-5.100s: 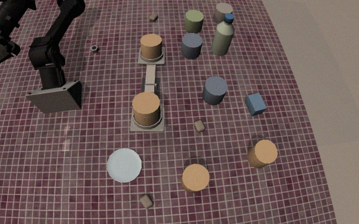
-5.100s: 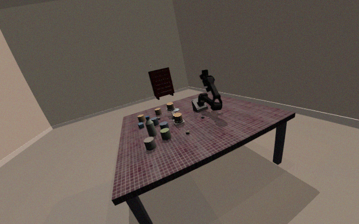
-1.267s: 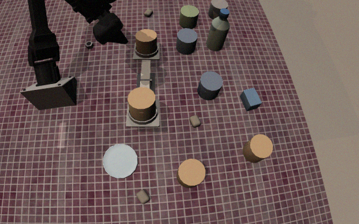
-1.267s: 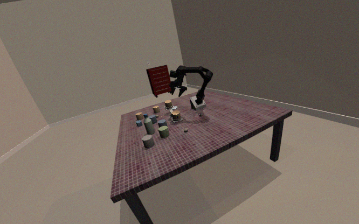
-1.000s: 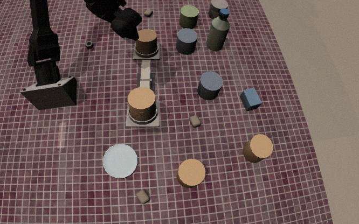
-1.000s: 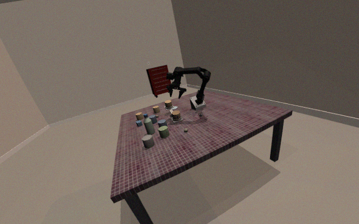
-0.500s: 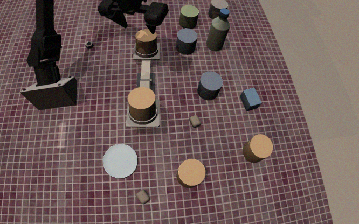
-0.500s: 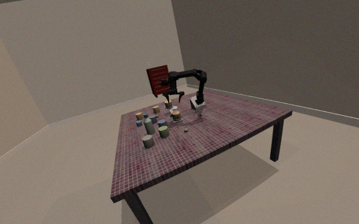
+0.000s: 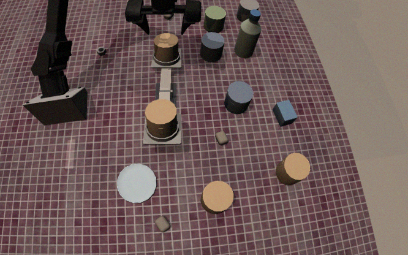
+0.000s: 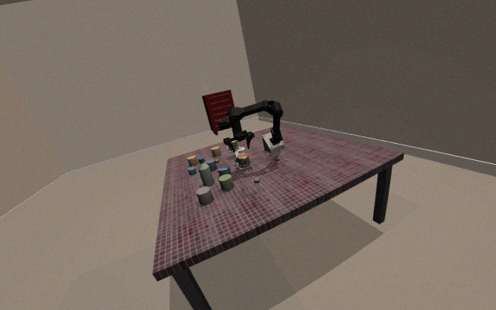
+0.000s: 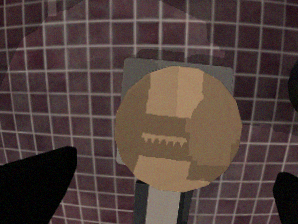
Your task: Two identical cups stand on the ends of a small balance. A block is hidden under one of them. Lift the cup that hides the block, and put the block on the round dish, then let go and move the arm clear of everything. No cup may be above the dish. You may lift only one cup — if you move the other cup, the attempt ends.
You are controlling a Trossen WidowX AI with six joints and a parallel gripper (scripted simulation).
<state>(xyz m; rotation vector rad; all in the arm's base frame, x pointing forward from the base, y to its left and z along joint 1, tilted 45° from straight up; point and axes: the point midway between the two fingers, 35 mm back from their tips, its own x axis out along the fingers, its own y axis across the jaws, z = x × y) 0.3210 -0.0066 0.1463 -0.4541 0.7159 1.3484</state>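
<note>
The grey block is 80 mm below my gripper tip. Round my gripper tip: green cylinder 180 mm ahead, 150 mm to the left, 90 mm below; then nut 210 mm behind, 120 mm below, 80 mm to the left; then bottle 260 mm ahead, 10 mm below.
</note>
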